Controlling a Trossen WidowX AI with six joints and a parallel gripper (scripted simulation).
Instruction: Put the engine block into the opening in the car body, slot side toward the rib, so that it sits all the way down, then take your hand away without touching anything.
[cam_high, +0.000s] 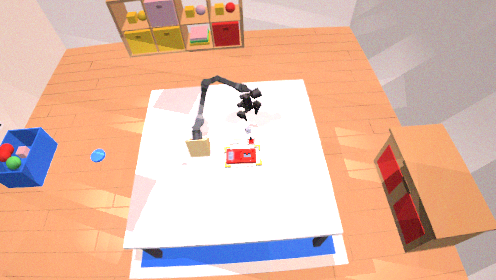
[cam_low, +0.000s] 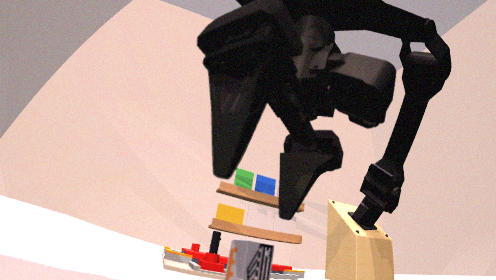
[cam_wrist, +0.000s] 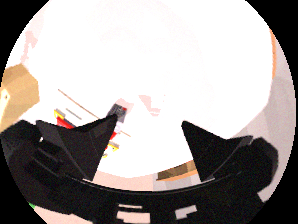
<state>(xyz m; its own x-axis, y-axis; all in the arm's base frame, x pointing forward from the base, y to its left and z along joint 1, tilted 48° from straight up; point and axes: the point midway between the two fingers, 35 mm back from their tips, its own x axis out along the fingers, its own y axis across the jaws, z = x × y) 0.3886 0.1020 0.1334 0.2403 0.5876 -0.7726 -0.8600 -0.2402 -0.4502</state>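
Right now the grey engine block is 7 cm to the right of my gripper tip, 5 cm below it and 4 cm behind it.
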